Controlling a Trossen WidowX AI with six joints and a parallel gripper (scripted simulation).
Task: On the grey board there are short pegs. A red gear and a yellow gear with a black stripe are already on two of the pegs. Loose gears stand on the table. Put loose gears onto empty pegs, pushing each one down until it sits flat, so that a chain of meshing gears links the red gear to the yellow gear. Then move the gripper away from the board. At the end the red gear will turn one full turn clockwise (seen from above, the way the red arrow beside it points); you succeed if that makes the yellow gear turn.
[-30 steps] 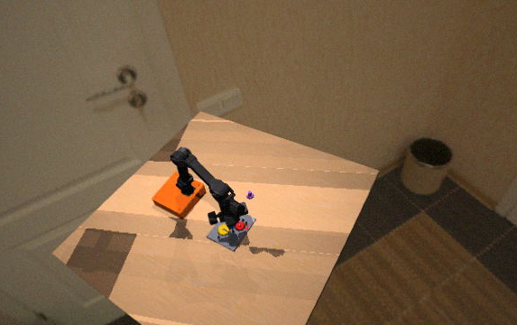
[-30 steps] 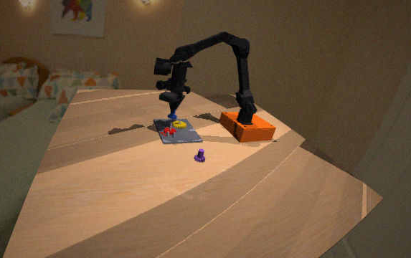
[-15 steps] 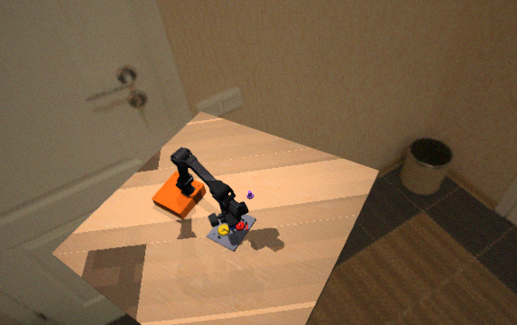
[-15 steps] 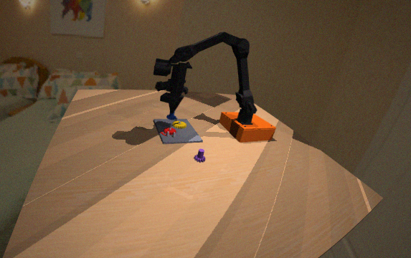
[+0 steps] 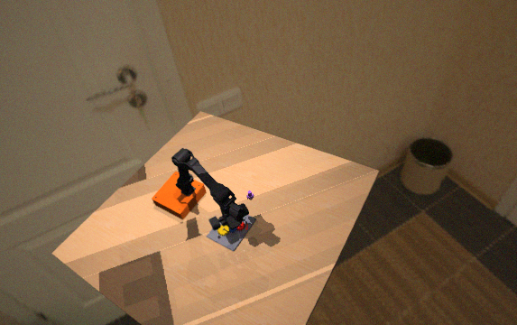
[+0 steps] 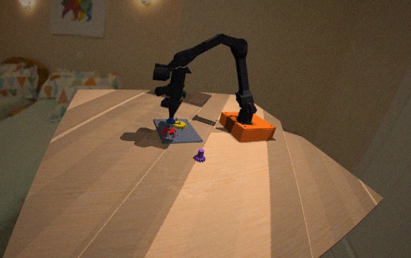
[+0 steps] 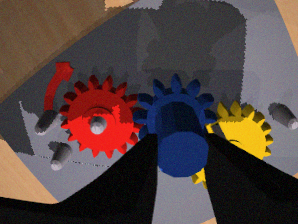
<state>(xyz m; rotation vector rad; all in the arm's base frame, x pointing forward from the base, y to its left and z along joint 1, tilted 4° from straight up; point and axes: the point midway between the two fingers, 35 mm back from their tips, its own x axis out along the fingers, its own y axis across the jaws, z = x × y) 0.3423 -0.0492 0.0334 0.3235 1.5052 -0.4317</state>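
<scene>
My gripper tip is now 5 cm above the red gear, 4 cm to the right of it and 1 cm short of it. The rest, counted from my gripper tip: yellow gear: 5 cm behind, 4 cm below, 2 cm to the right; purple gear: 23 cm to the left, 6 cm behind, 5 cm below; blue gear: 1 cm below.
</scene>
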